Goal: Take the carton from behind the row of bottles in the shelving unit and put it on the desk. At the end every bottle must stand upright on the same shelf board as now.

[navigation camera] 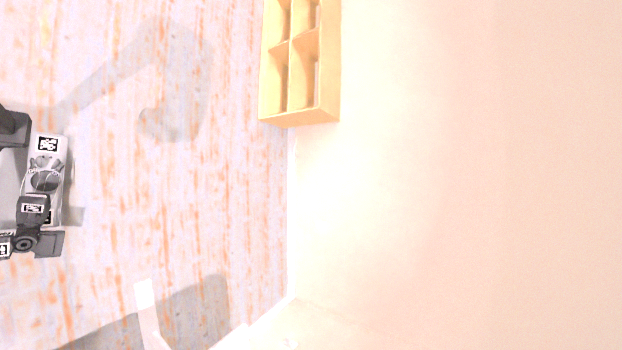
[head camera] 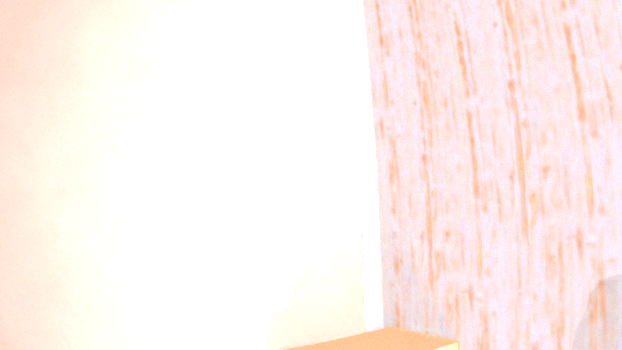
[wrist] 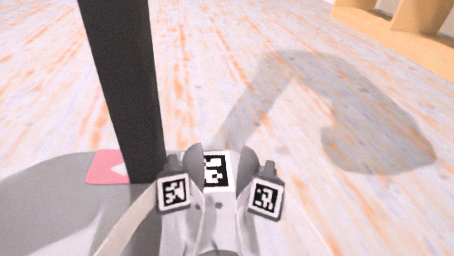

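Seen in the pictures: gripper, fingertip midpoint: [navigation camera: 49, 157] [wrist: 220, 162]; robot's base at its link origin: [navigation camera: 46, 179].
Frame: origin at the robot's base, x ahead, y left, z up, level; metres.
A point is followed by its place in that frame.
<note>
My gripper [navigation camera: 47, 163] @(z 0.228, x 0.007, y 0.081 m) [wrist: 220, 162] @(z 0.228, x 0.007, y 0.081 m) is partly open, with a gap between its two rounded fingertips and no object held. It is above my own base, near the left edge of the navigation view. Part of a white desk [navigation camera: 232, 341] @(z 0.721, x 0.428, y -0.512 m) shows at the bottom of the navigation view, with a white foot [navigation camera: 144, 294] on the floor. A light wooden shelving unit [head camera: 395, 338] @(z 0.119, x 1.325, y 0.585 m) [navigation camera: 330, 65] @(z 0.611, x 1.245, y 0.973 m) [wrist: 417, 54] @(z 0.037, x 1.087, y 0.933 m) stands against the wall; I cannot tell whether it is the one with the bottles. The carton and bottles do not show in these views.
My dark mast [wrist: 127, 90] @(z 0.274, x -0.065, y 0.116 m) rises beside the gripper on the left in the wrist view. The streaked floor [head camera: 500, 150] @(z 0.001, x 0.959, y -0.104 m) [navigation camera: 200, 200] @(z 0.000, x 0.677, y -0.105 m) [wrist: 210, 65] @(z 0.001, x 0.038, y 0.770 m) meets a pale wall [head camera: 200, 150] @(z 0.760, x 1.611, y -0.109 m) [navigation camera: 450, 175] @(z 1.423, x 1.585, y 0.165 m). Grey shadows lie across the floor. The head view is very bright.
</note>
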